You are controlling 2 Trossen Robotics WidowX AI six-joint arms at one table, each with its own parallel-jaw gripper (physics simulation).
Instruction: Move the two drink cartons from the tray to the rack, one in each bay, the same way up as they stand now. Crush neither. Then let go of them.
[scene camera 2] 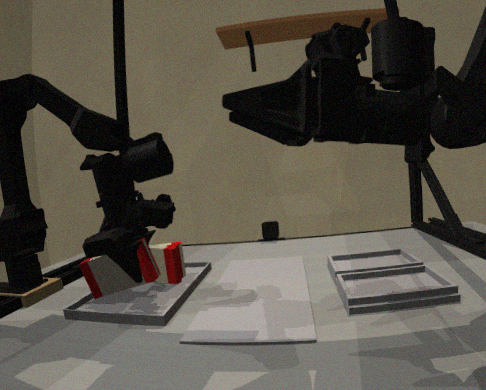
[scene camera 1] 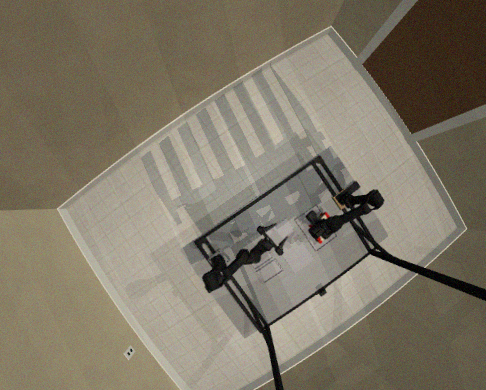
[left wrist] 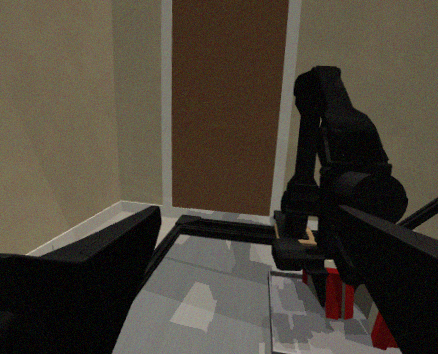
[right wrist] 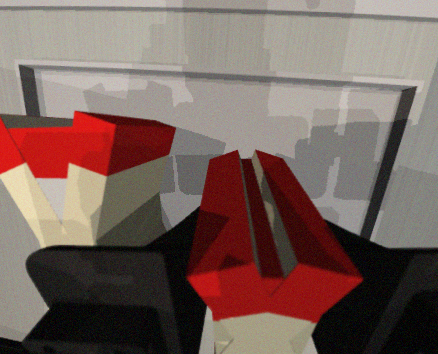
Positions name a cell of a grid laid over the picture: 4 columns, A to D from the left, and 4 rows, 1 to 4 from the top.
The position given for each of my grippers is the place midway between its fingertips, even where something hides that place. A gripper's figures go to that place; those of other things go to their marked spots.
Scene:
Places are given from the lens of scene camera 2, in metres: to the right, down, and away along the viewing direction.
my left gripper (scene camera 2: B2): -0.02, -0.09, 0.29
my right gripper (scene camera 2: B3): -0.17, 0.14, 0.47
grey tray (scene camera 2: B4): -0.14, 0.17, 0.43
grey mat (scene camera 2: C4): 0.03, 0.16, 0.42

